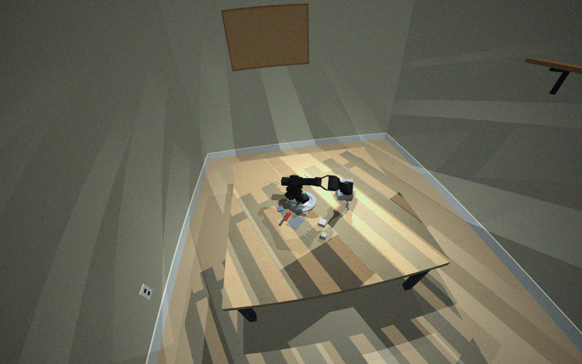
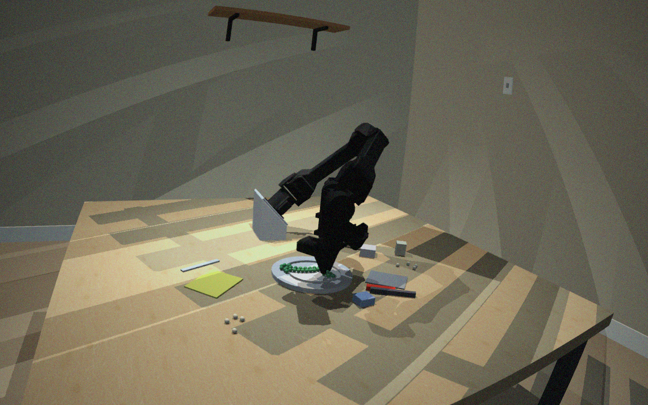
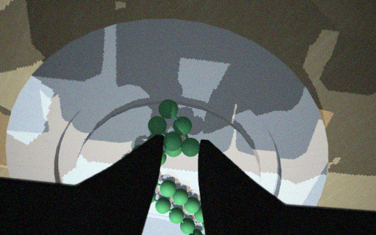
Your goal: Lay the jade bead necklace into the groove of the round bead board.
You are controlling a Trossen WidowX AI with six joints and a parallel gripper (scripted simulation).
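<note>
The round grey bead board is 4 cm behind my gripper tip, 1 cm to the right of it and 1 cm below it. Also, from my gripper tip: grey plate 6 cm ahead, 15 cm to the left, 2 cm below; blue block 13 cm ahead, 2 cm to the left, 1 cm below; red and black pen 11 cm ahead, 10 cm to the left, 2 cm below.
</note>
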